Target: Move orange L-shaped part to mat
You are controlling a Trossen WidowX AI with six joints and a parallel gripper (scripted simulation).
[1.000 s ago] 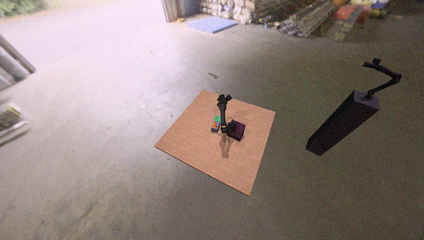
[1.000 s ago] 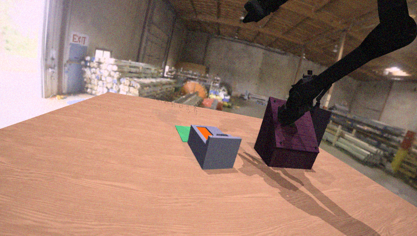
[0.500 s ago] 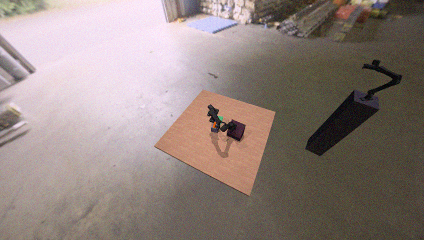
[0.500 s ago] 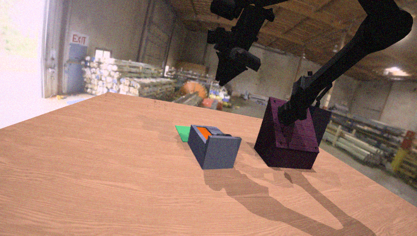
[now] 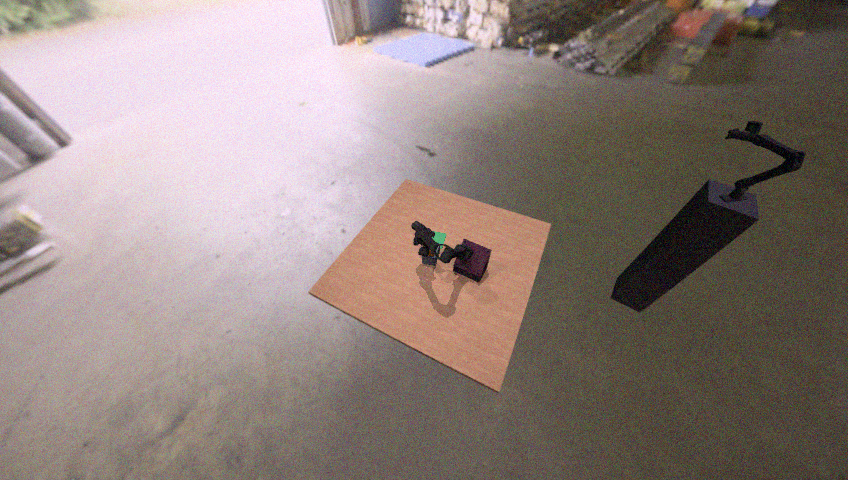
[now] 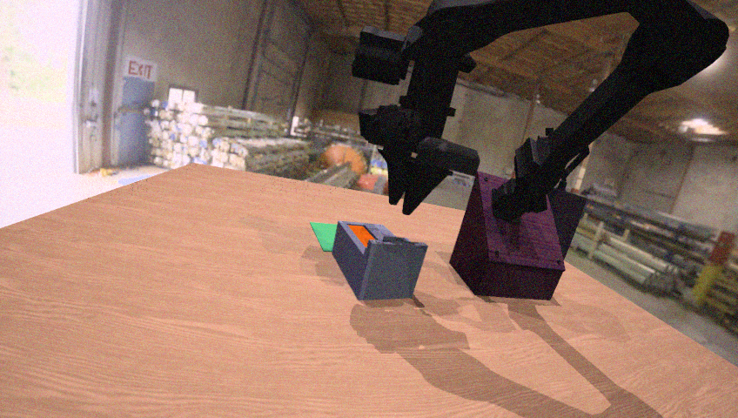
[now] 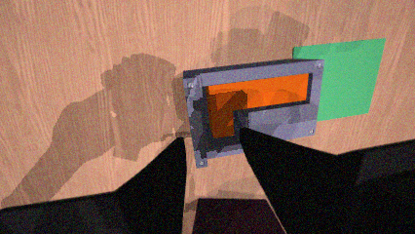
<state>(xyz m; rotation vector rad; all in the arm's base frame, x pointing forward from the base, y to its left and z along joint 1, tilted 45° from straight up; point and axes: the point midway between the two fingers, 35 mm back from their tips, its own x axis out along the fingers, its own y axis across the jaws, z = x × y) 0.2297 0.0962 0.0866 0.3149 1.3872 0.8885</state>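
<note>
Right now my gripper tip is 9 cm above the orange L-shaped part, 5 cm to the left of it and 1 cm short of it. Round my gripper tip: green mat 21 cm to the right, 15 cm below, 7 cm ahead.
</note>
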